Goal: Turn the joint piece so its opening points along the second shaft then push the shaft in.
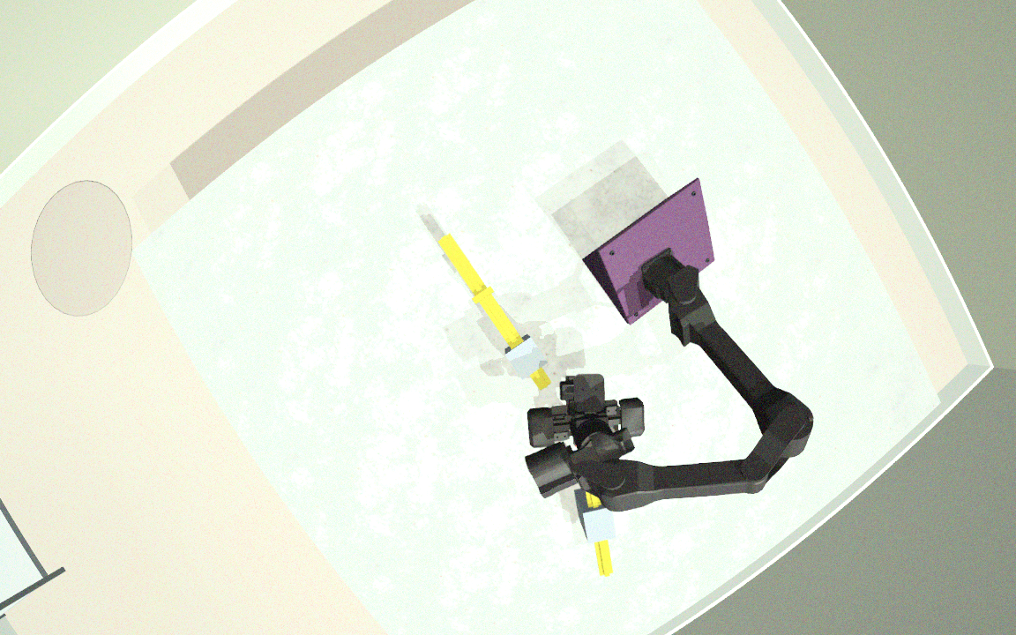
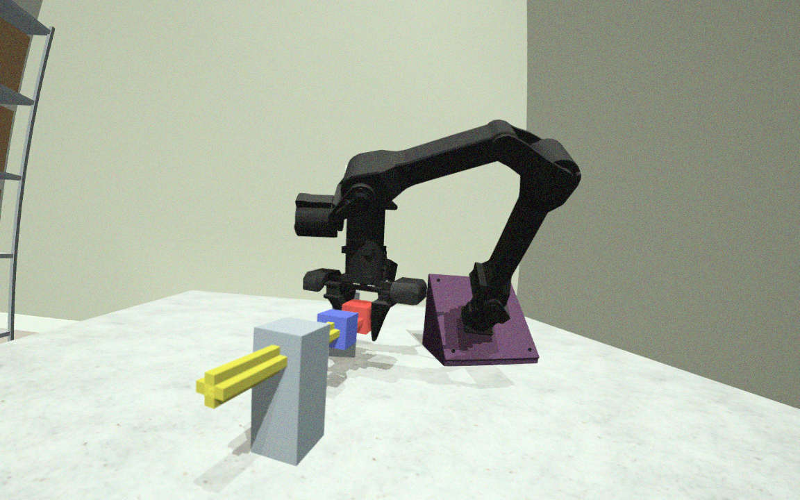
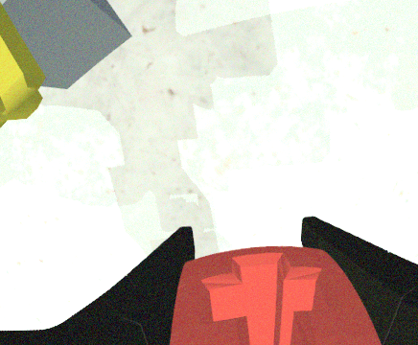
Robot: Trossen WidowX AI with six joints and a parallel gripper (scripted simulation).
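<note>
Now: the red joint piece 40 mm above my gripper tip, 20 mm to the left of it and 10 mm ahead of it.
</note>
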